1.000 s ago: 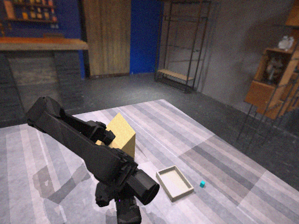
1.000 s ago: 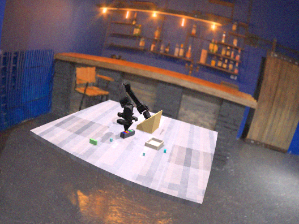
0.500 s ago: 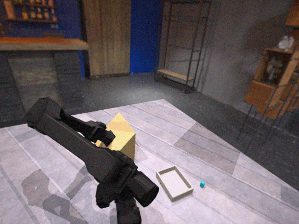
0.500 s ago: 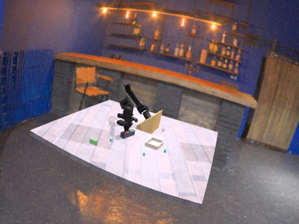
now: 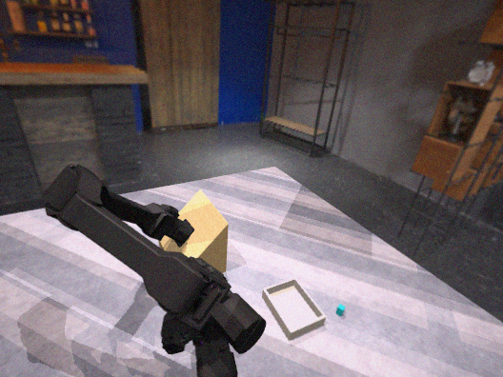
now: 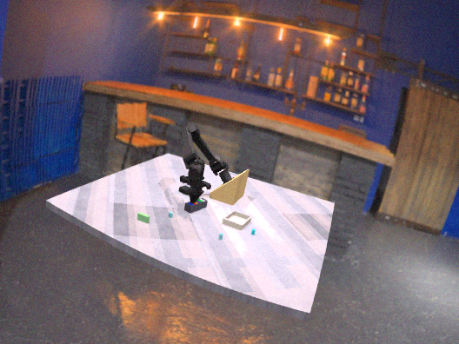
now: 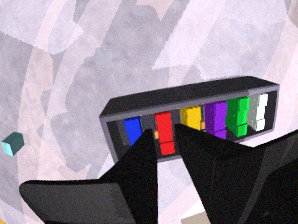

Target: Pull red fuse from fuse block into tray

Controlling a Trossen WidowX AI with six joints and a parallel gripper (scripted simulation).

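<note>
Right now my gripper tip is 1 cm above the red fuse. Also, from my gripper tip: green block (28 cm ahead, 13 cm to the right, 2 cm below); then beige tray (23 cm to the left, 3 cm below, 2 cm behind); then small cyan cube (34 cm to the left, 5 cm ahead, 2 cm below).
</note>
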